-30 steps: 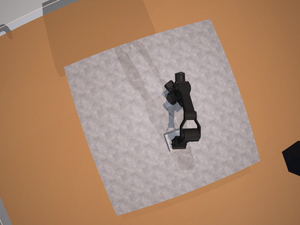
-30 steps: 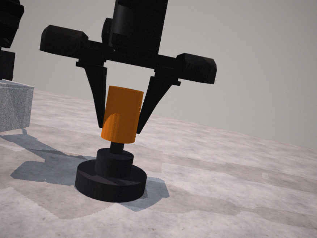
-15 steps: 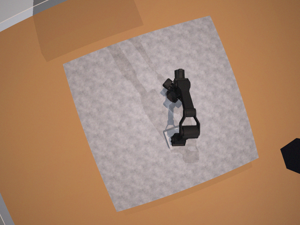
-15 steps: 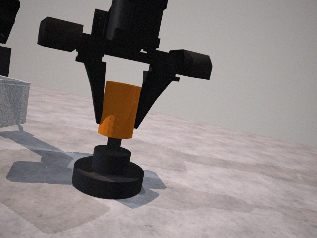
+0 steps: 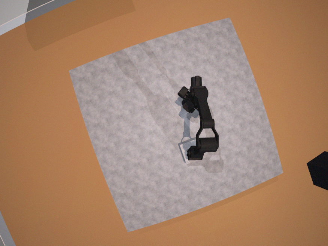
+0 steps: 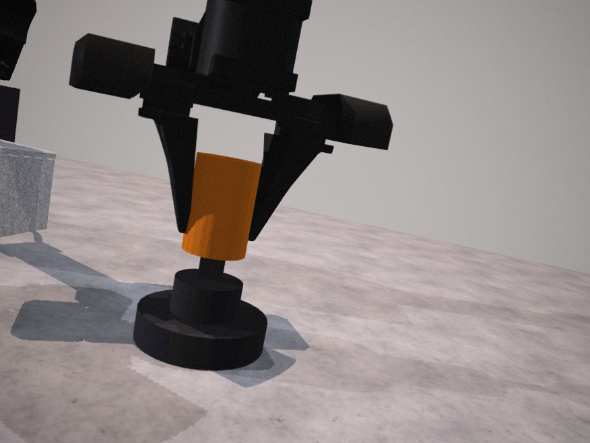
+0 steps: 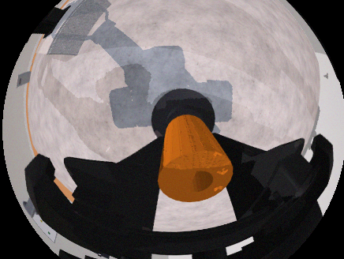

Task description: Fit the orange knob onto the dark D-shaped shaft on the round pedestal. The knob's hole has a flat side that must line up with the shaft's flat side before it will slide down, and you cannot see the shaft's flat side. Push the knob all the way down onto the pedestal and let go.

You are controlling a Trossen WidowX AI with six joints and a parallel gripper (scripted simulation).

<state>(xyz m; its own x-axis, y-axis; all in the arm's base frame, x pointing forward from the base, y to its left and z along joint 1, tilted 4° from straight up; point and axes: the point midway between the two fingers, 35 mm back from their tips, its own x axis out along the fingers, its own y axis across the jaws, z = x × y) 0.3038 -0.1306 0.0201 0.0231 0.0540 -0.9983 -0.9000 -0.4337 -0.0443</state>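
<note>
Right now the orange knob is 2 cm above my gripper tip. Also, from my gripper tip: round pedestal (4 cm below).
</note>
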